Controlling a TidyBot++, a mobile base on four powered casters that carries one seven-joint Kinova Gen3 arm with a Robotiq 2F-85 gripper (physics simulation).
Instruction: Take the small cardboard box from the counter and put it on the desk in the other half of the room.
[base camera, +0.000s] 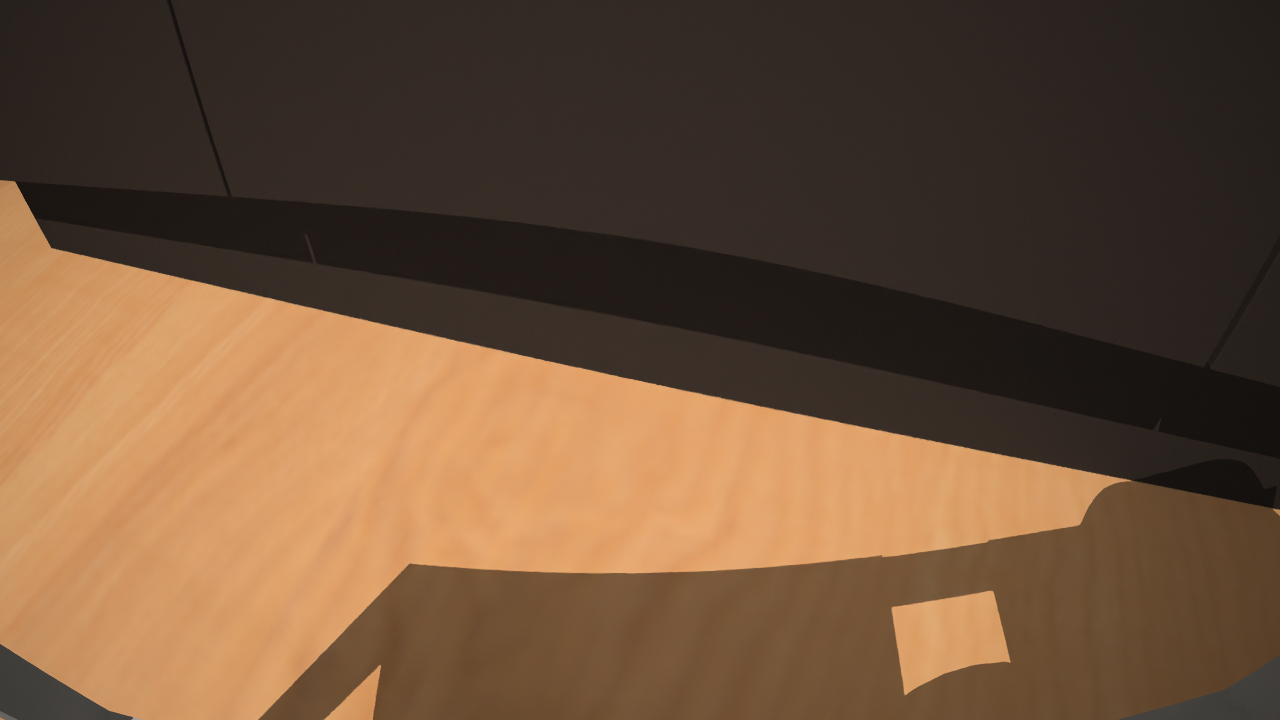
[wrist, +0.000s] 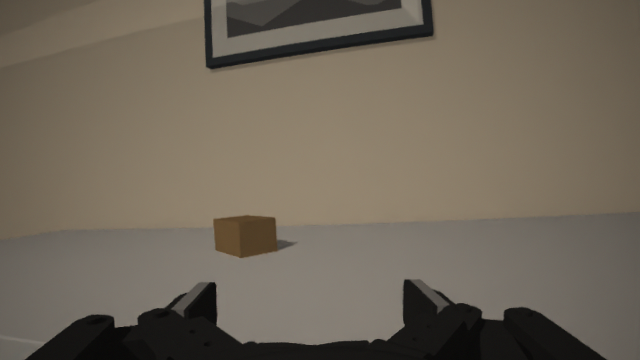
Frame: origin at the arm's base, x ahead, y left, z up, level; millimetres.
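Seen in the pictures: gripper, fingertip midpoint: (wrist: 310, 302).
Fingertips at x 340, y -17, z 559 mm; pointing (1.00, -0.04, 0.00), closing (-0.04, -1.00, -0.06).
A point is followed by its place in that frame.
The small cardboard box (wrist: 245, 237) {x 669, y 58, z 541 mm} stands upright on the light grey counter (wrist: 500, 265) {x 519, y -223, z 513 mm}, near its back by the wall, left of centre in the wrist view. One corner of the box faces the camera, and a short shadow falls to its right. My gripper (wrist: 310, 302) {x 340, y -17, z 559 mm} is open, its two fingers wide apart with nothing between them. The box is beyond the fingertips and apart from them, nearer the left finger's side. The desk does not show in either view.
A beige wall (wrist: 320, 150) {x 981, y -81, z 685 mm} with a framed picture (wrist: 320, 47) {x 954, y -93, z 919 mm} rises behind the counter. In the base camera view, a dark cabinet front (base camera: 671, 134) {x 383, y -7, z -186 mm} crosses close ahead above the wooden floor (base camera: 537, 447) {x 396, y 76, z -397 mm}, where the robot's shadow falls.
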